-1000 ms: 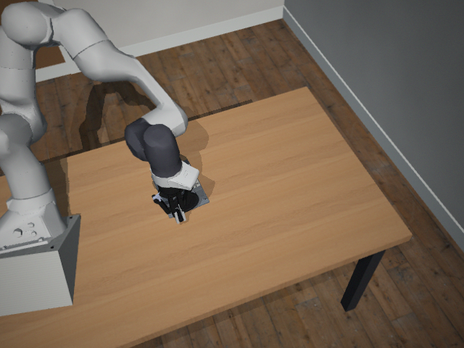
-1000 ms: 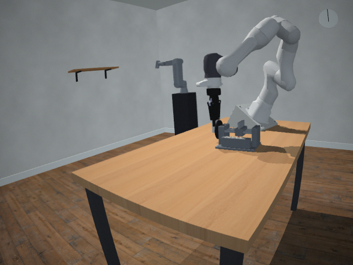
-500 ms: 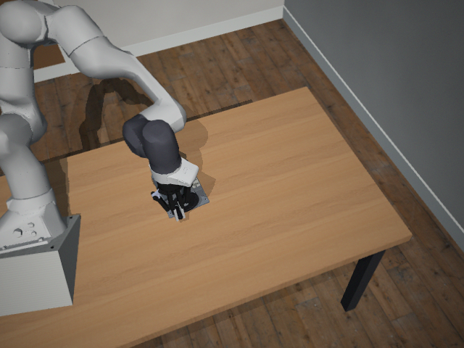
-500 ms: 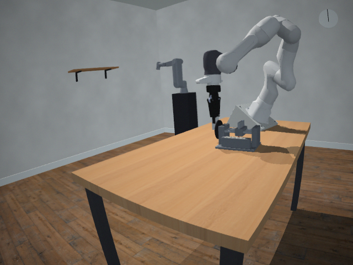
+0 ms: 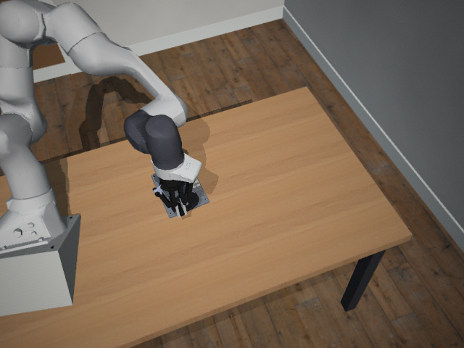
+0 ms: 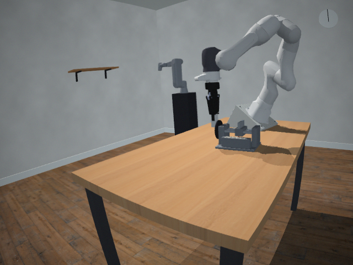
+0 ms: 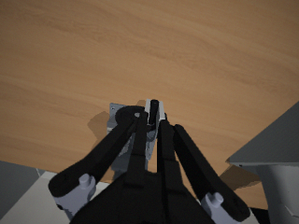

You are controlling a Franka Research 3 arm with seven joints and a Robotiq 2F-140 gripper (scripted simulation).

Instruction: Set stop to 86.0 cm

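The black handwheel lies 2 cm to the left of my hand, 2 cm below it and 1 cm ahead of it. Also, from my hand: sliding stop block: 16 cm to the left, 4 cm ahead, 3 cm below.
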